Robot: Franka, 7 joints.
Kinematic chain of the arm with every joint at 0, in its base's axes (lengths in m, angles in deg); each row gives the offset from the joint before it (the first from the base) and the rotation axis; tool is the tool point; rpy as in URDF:
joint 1: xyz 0 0 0.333 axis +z
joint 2: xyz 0 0 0 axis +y
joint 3: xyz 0 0 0.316 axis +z
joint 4: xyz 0.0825 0 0 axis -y
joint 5: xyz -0.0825 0 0.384 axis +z
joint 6: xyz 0 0 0 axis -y
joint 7: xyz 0.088 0 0 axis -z
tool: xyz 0 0 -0.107 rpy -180 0 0
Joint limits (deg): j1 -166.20..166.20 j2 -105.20..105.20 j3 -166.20..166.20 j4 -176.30..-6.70 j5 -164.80..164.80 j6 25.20..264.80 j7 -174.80..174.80
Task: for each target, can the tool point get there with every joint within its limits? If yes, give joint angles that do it. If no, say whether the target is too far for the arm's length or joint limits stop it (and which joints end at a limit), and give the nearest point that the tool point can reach.
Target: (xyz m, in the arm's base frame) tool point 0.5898 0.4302 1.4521
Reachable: no: too far | nearest point 0.3787 0.2762 1.0515 | short by 0.478 m
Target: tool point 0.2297 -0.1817 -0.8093
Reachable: no: too far | nearest point 0.2263 -0.1790 -0.3607 | short by 0.449 m
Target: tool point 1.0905 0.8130 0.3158
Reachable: no: too far | nearest point 0.6877 0.5127 0.3222 | short by 0.502 m
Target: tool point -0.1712 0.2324 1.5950
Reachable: no: too far | nearest point -0.1135 0.1540 1.1693 | short by 0.437 m
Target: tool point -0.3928 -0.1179 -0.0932
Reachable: yes | joints -47.17 -84.02 -136.68 -119.25 89.59 155.55 -1.98
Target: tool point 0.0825 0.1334 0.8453
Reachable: yes | joints -49.72 -86.66 8.79 -136.46 137.01 93.00 -5.03
